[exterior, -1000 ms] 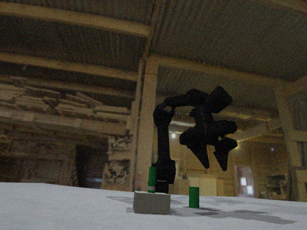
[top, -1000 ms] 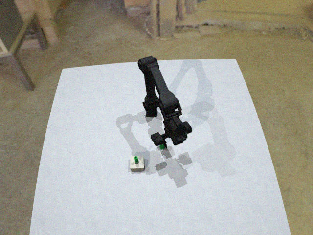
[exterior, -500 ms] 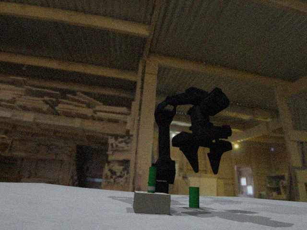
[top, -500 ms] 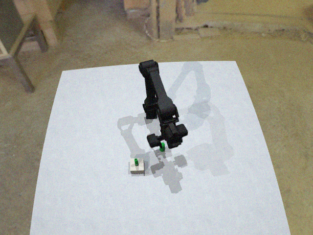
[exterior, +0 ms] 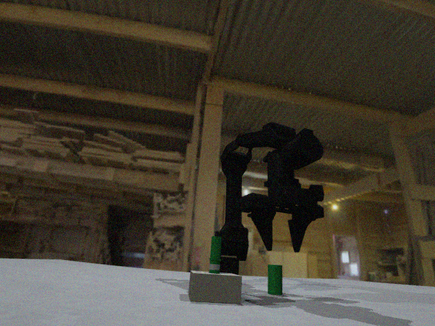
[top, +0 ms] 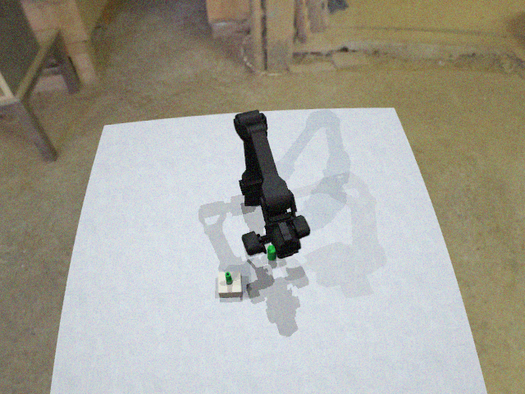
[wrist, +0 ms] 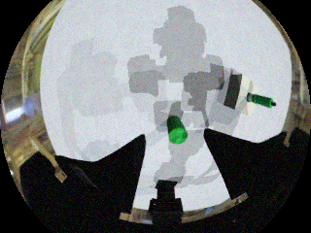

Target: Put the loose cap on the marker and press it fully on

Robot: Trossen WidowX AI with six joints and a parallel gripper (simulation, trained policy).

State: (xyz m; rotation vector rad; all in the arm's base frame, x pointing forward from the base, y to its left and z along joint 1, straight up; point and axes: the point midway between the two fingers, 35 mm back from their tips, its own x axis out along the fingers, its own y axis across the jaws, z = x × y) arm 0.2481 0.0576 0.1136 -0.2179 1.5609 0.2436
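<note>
My gripper tip is now 1 cm past the green cap, 1 cm to the left of it and 5 cm above it. From my gripper tip the other things lie so: holder block 8 cm ahead, 15 cm to the right, 6 cm below.
</note>
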